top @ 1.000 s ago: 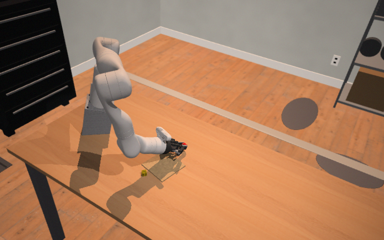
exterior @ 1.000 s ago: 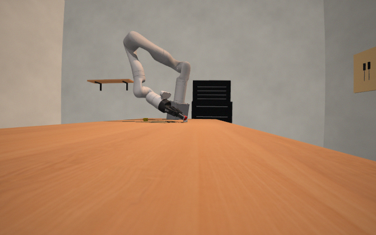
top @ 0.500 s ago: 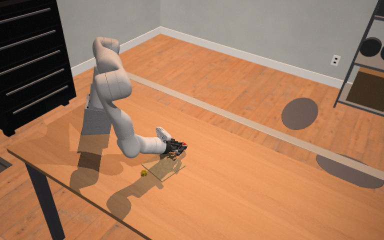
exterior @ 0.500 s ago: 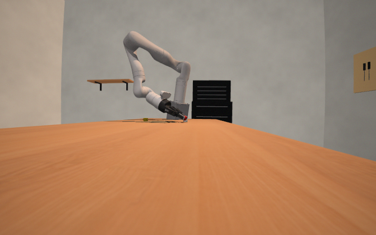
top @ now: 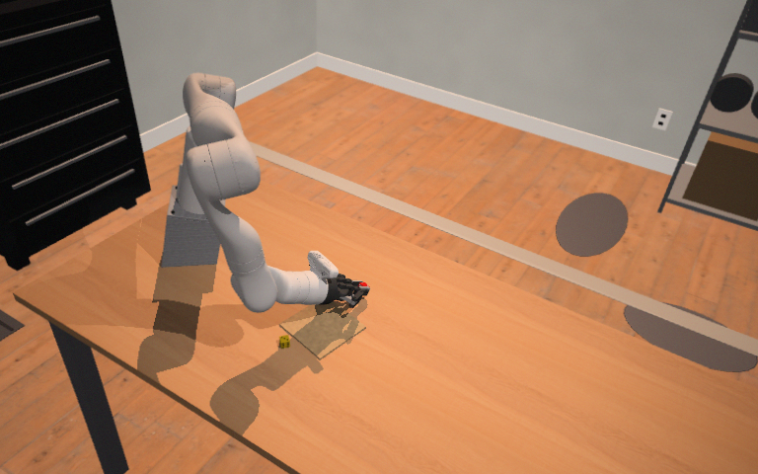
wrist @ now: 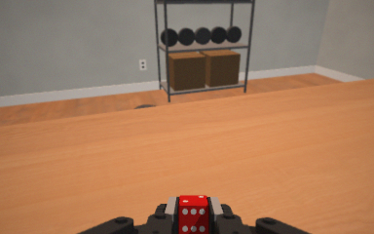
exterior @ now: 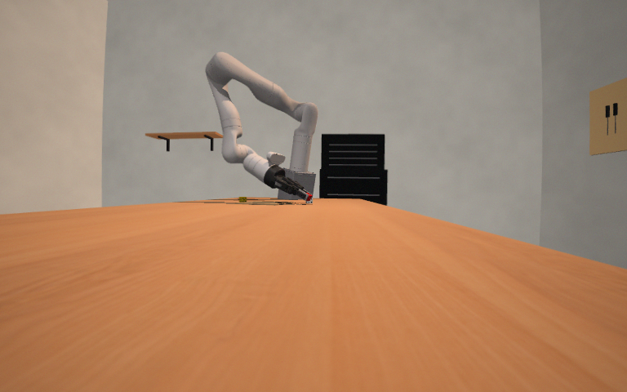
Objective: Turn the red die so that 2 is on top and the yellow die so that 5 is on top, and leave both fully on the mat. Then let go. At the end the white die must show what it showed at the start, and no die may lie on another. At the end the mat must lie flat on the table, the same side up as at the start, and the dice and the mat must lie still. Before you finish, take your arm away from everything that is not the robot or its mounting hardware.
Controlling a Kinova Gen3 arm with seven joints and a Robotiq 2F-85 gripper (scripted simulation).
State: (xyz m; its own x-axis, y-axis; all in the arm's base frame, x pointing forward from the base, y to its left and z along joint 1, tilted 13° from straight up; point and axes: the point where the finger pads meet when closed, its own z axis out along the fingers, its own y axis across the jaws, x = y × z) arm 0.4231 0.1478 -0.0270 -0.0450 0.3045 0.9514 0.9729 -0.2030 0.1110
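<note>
Now: hand 7 cm past the white die and 2 cm above it. Also, from my hand: yellow die 2 cm behind, 23 cm to the right, 2 cm below; tan mat 13 cm to the right, 3 cm below; red die 1 cm to the left, 1 cm below.
</note>
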